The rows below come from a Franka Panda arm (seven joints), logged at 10 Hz.
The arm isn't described. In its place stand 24 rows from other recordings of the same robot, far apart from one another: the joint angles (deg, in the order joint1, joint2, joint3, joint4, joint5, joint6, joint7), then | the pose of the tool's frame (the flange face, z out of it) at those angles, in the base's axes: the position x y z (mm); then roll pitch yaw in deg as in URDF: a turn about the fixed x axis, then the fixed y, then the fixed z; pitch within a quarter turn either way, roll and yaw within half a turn.
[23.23, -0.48, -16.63, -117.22, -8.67, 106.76, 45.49] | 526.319, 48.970, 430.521, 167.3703, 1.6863, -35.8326
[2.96, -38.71, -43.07, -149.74, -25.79, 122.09, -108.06] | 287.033, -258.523, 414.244, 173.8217, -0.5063, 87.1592
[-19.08, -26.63, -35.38, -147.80, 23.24, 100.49, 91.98] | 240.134, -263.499, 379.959, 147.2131, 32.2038, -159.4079
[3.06, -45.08, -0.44, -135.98, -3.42, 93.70, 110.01] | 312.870, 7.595, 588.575, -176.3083, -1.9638, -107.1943
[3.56, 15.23, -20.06, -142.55, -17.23, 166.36, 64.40] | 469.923, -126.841, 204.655, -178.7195, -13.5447, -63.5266
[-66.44, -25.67, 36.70, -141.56, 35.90, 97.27, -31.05] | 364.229, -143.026, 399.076, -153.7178, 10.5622, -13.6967
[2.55, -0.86, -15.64, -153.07, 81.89, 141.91, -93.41] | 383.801, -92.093, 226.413, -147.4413, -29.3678, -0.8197
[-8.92, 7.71, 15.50, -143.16, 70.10, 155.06, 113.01] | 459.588, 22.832, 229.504, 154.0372, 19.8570, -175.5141
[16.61, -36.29, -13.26, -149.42, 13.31, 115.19, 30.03] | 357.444, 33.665, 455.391, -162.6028, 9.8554, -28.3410
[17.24, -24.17, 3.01, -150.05, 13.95, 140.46, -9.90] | 391.747, 144.427, 415.233, -172.1931, -15.2602, 19.3553
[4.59, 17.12, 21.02, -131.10, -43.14, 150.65, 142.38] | 472.727, 247.992, 233.446, -166.5265, -10.4169, -81.9802
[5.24, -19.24, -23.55, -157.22, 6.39, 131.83, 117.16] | 353.111, -102.274, 303.708, 167.1526, 6.5630, -139.1143
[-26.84, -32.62, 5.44, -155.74, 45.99, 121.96, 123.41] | 345.824, -103.246, 402.995, 152.3419, 23.3286, -177.0455
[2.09, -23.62, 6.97, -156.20, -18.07, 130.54, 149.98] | 369.461, 48.192, 346.655, -168.1506, -11.4759, -130.6480
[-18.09, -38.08, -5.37, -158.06, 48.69, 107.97, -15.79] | 316.076, -74.110, 413.624, -131.2962, 6.6045, -24.4443
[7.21, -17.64, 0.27, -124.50, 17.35, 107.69, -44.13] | 457.926, 82.914, 524.249, -168.0515, -11.4642, 45.2062
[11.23, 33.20, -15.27, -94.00, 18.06, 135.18, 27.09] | 700.475, -20.223, 303.728, -170.1872, -5.1494, -40.3063
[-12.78, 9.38, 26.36, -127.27, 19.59, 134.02, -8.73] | 524.573, 131.079, 307.939, -161.9638, 1.5634, 8.3648
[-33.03, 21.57, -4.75, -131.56, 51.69, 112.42, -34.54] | 392.697, -242.669, 163.064, -132.4940, 23.0849, -31.6420
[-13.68, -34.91, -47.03, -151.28, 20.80, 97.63, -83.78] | 202.466, -259.789, 376.029, -139.1477, -36.8476, 12.8183
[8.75, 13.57, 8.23, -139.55, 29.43, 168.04, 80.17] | 493.560, 119.327, 231.340, -166.5850, 12.5228, -90.2615
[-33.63, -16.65, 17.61, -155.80, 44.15, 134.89, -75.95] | 370.350, -103.627, 306.477, -163.9744, -19.3631, 23.3888
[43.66, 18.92, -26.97, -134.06, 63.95, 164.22, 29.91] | 507.691, 94.480, 224.435, -158.5494, 5.7806, -69.5879
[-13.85, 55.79, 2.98, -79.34, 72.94, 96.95, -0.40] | 693.648, -47.687, 142.175, -109.8894, 42.6513, -18.7768
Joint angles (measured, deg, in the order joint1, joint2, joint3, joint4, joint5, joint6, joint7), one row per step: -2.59, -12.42, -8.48, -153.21, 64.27, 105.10, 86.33; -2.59, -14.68, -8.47, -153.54, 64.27, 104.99, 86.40; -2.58, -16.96, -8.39, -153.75, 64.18, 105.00, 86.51; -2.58, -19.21, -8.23, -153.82, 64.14, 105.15, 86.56; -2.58, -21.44, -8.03, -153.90, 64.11, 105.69, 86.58; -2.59, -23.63, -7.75, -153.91, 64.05, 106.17, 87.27; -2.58, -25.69, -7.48, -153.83, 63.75, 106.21, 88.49; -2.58, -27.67, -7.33, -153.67, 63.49, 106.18, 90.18; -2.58, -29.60, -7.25, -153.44, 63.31, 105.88, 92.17; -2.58, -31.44, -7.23, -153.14, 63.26, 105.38, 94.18
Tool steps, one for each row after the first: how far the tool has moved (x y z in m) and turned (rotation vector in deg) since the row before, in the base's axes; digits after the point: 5 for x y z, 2 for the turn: -0.00128, 0.00069, 0.01260, 0.04, -1.84, 0.06; -0.00098, 0.00077, 0.01323, -0.15, -1.97, 0.11; -0.00047, 0.00077, 0.01385, -0.27, -2.17, 0.07; -0.00054, 0.00026, 0.01346, -0.55, -2.28, -0.16; -0.00077, 0.00073, 0.01367, -0.51, -1.69, -0.36; -0.00152, 0.00150, 0.01336, -0.36, -1.04, -0.14; -0.00162, 0.00078, 0.01347, -0.19, -0.61, -0.47; -0.00206, 0.00087, 0.01378, 0.10, -0.29, -0.52; -0.00234, 0.00089, 0.01386, 0.35, -0.20, -0.50
